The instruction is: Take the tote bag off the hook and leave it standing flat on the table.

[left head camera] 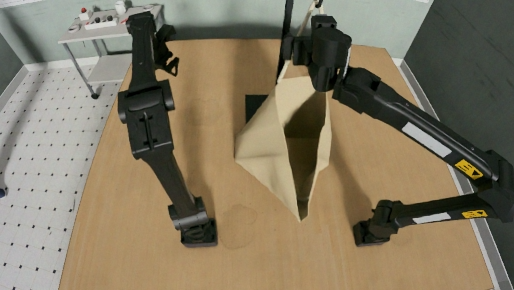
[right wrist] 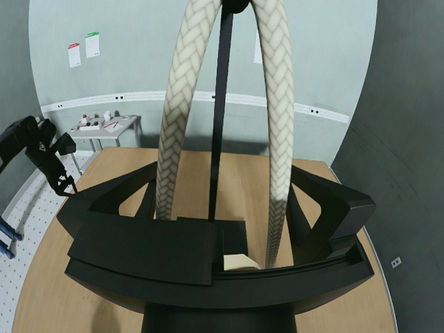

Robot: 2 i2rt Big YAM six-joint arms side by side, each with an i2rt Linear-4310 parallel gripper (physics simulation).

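A tan tote bag hangs by its pale braided handle from a hook on a black post. Its mouth gapes open in the left head camera view. My right gripper is open at the handle, above the bag's mouth. In the right wrist view, the handle's two legs run down just inside its spread fingertips; neither is gripped. My left gripper is open, at the far left, apart from the bag. Part of the handle is hidden behind my right gripper.
The black post rises from a dark base plate behind the bag. A grey side table with small items stands beyond the wooden table at back left. My right forearm crosses the table's right side.
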